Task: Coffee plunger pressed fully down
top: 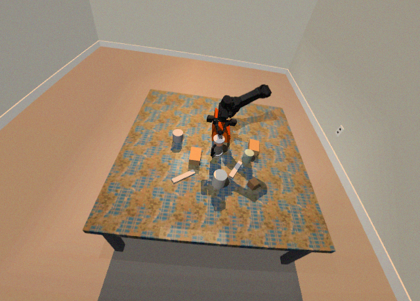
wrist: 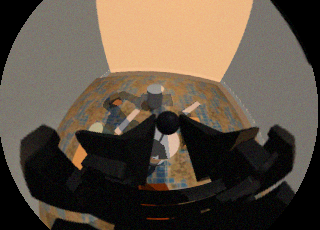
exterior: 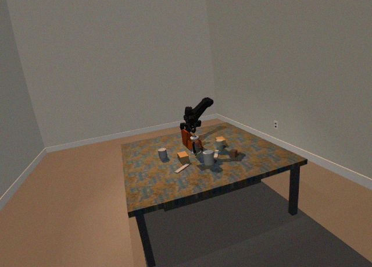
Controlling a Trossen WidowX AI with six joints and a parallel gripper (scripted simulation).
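Right now the coffee press is 11 cm below my gripper tip.
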